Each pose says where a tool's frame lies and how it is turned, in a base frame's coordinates. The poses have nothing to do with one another.
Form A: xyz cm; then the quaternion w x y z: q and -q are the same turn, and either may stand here.
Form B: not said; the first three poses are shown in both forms.
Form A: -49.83 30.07 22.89 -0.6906 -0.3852 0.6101 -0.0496
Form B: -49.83 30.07 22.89 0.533 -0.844 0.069 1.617
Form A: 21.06 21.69 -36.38 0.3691 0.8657 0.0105 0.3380
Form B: 21.06 21.69 -36.38 0.931 0.011 0.364 2.386
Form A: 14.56 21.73 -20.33 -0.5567 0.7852 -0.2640 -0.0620
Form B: 14.56 21.73 -20.33 -0.945 0.318 0.075 1.961
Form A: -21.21 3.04 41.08 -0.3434 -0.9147 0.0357 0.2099
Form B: -21.21 3.04 41.08 0.974 -0.038 -0.223 2.440
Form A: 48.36 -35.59 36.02 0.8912 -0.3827 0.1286 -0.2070
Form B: 48.36 -35.59 36.02 -0.844 0.283 -0.456 0.942
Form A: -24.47 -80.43 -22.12 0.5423 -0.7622 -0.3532 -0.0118
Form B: -24.47 -80.43 -22.12 -0.907 -0.420 -0.014 1.995
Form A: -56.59 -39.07 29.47 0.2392 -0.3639 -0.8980 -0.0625
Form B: -56.59 -39.07 29.47 -0.375 -0.925 -0.064 2.658
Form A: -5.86 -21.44 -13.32 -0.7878 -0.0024 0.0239 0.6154
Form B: -5.86 -21.44 -13.32 0.004 -0.039 -0.999 1.327
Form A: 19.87 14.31 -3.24 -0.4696 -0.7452 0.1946 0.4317
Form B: 19.87 14.31 -3.24 0.844 -0.220 -0.489 2.164
